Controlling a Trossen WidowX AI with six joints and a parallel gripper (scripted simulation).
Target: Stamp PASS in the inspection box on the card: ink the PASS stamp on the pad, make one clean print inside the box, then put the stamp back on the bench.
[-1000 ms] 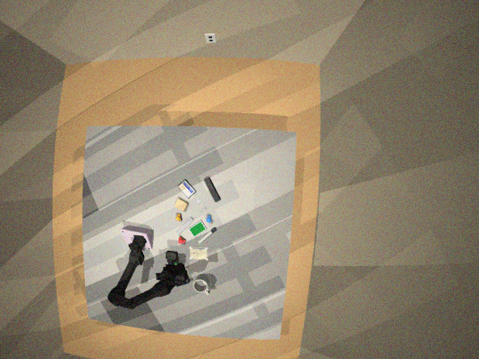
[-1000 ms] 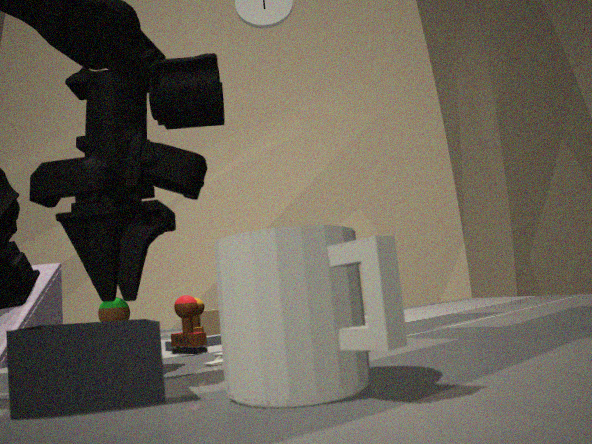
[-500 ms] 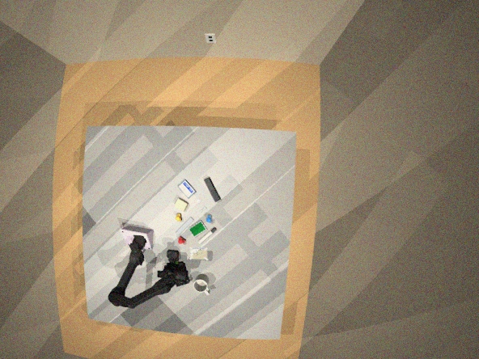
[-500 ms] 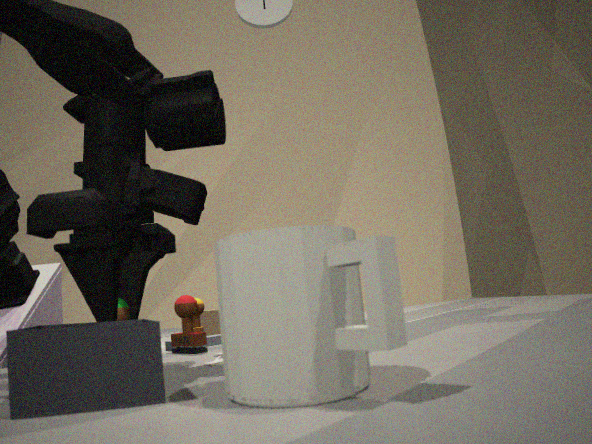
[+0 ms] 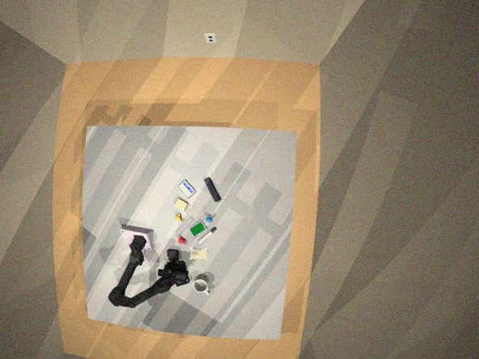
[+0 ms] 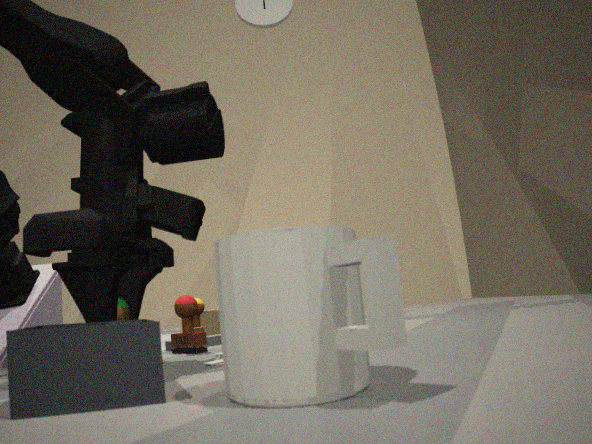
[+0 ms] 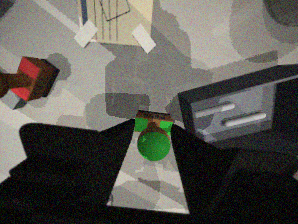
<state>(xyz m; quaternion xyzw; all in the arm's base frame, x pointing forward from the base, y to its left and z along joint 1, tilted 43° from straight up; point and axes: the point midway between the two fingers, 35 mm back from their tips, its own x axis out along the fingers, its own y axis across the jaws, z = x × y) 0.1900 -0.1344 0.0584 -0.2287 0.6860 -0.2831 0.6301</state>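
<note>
Now: the green ink pad 190 mm to the left of my gripper tip, 120 mm ahead of it and 20 mm below it. Round my gripper tip: red-knobbed stamp: 130 mm to the left, 40 mm ahead; then cream card: 130 mm ahead, 50 mm to the left, 20 mm below; then white mug: 160 mm ahead, 130 mm to the right, 10 mm above.
</note>
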